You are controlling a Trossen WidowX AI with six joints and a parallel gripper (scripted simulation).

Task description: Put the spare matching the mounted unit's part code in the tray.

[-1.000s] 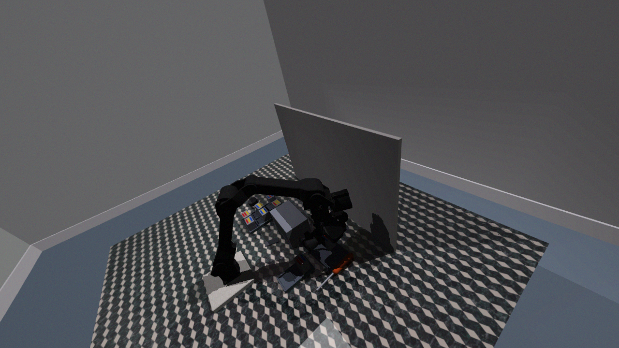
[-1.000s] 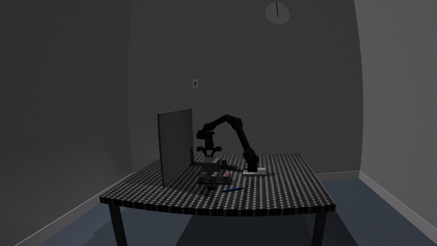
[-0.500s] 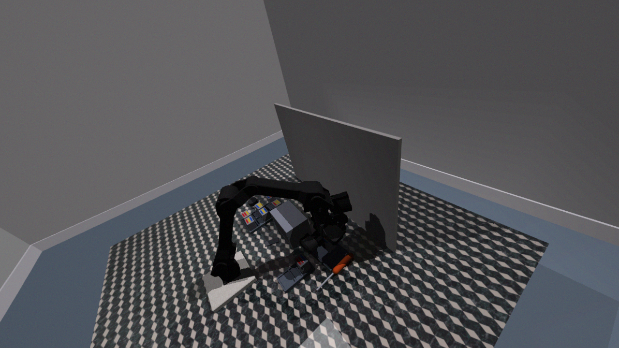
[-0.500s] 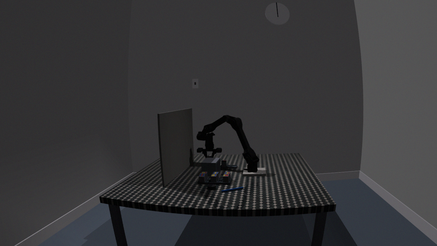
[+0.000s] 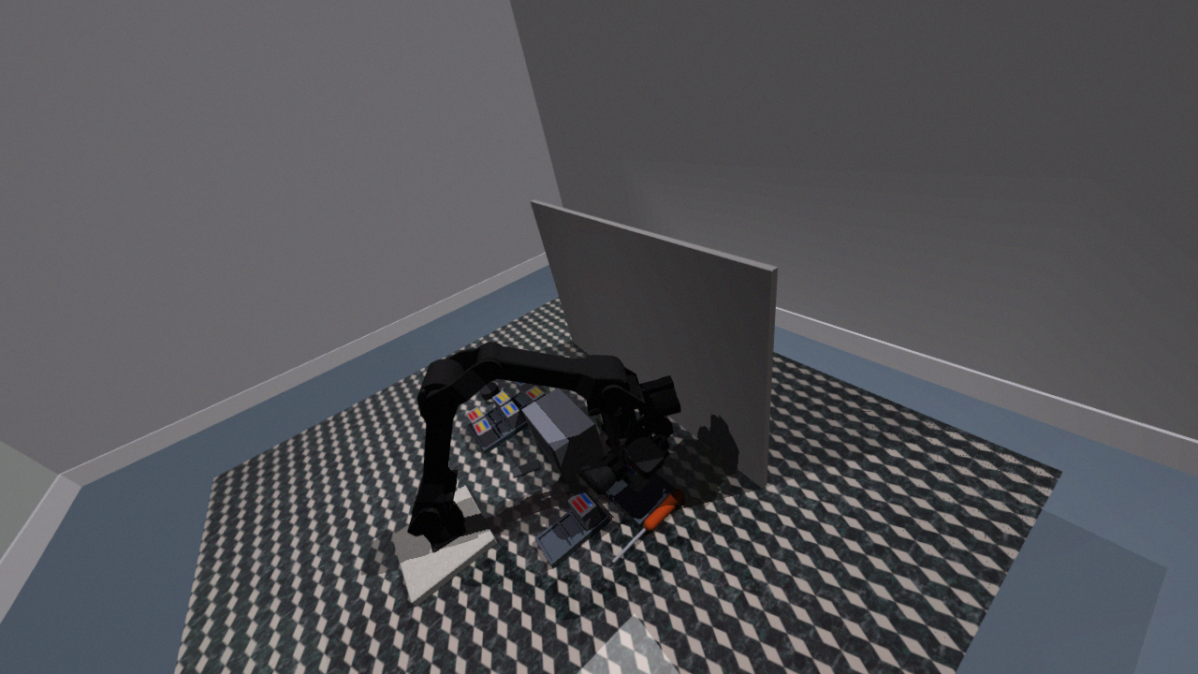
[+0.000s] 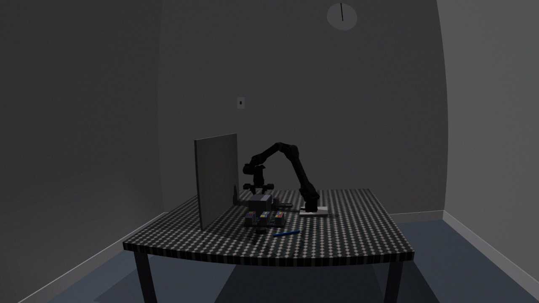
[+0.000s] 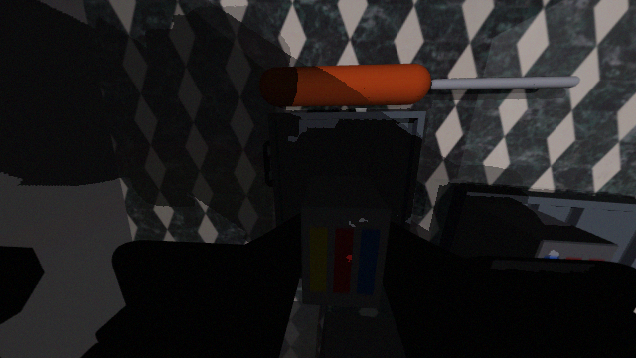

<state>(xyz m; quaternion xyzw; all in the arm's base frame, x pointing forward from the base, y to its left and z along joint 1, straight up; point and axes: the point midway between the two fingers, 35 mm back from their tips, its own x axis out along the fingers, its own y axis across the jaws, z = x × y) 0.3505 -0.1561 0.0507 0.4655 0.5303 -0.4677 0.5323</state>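
Right now the grey tray is 3 cm below my gripper tip. From my gripper tip the other things lie so: grey mounted unit 20 cm to the left, 6 cm behind, 2 cm above; tall grey panel 20 cm to the left, 19 cm above, 17 cm ahead; grey spare block 2 cm above.
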